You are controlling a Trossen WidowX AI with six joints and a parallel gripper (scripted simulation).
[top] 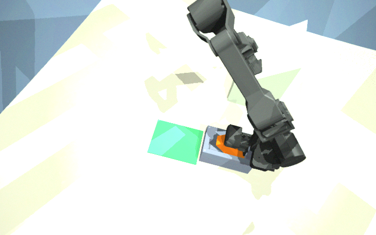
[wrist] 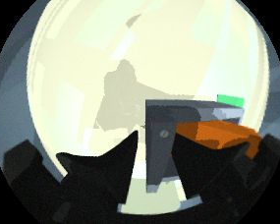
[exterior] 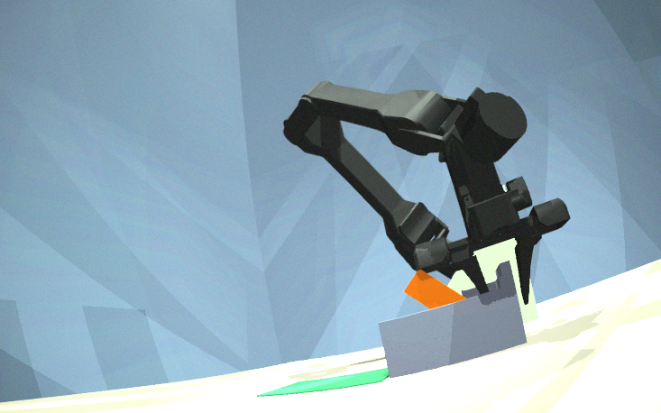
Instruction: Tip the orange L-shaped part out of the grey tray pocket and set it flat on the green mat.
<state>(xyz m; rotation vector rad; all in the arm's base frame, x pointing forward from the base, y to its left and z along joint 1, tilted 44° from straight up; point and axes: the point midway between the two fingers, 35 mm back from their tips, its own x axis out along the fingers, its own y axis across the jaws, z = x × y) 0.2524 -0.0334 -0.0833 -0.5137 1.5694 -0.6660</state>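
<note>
Right now my gripper tip is 10 mm past the orange L-shaped part, 50 mm to the left of it and 10 mm below it. Round my gripper tip: green mat: 20 mm behind, 220 mm to the right, 50 mm below.
</note>
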